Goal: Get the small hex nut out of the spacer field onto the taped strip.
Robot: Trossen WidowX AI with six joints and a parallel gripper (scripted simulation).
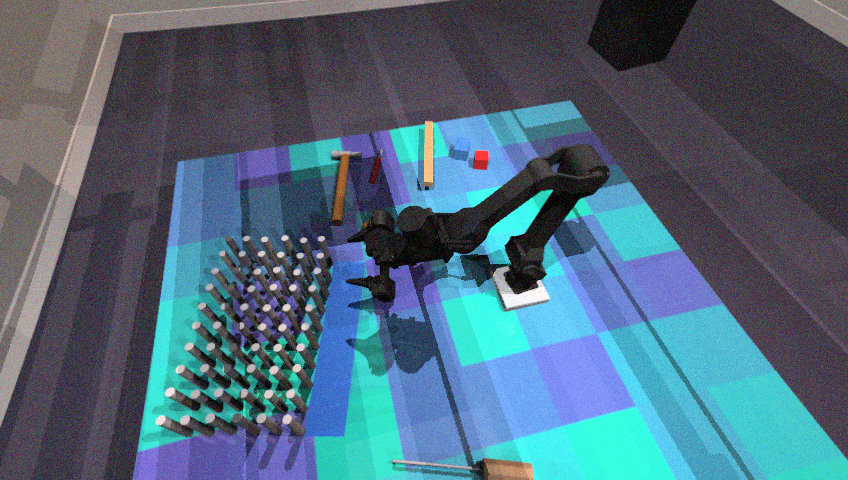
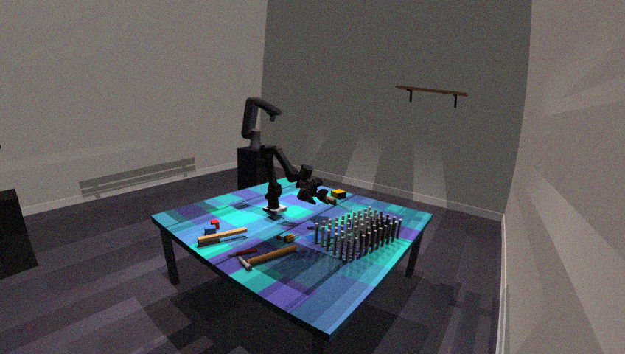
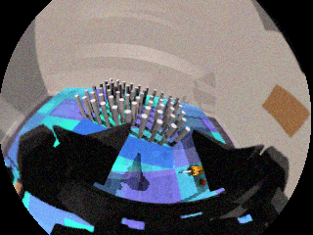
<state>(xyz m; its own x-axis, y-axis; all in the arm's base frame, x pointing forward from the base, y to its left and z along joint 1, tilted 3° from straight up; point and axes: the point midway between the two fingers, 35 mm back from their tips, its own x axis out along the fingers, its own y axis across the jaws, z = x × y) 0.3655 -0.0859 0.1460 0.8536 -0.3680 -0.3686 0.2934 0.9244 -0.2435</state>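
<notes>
My gripper tip is 41 cm to the right of the hook tool, 15 cm above it and 7 cm past it. From my gripper tip the other things lie so: yellow screwdriver: 16 cm to the right, 15 cm below, 8 cm behind; then red screwdriver: 44 cm to the right, 19 cm behind, 16 cm below; then blue taped strip: 17 cm below, 8 cm to the left, 6 cm ahead.
</notes>
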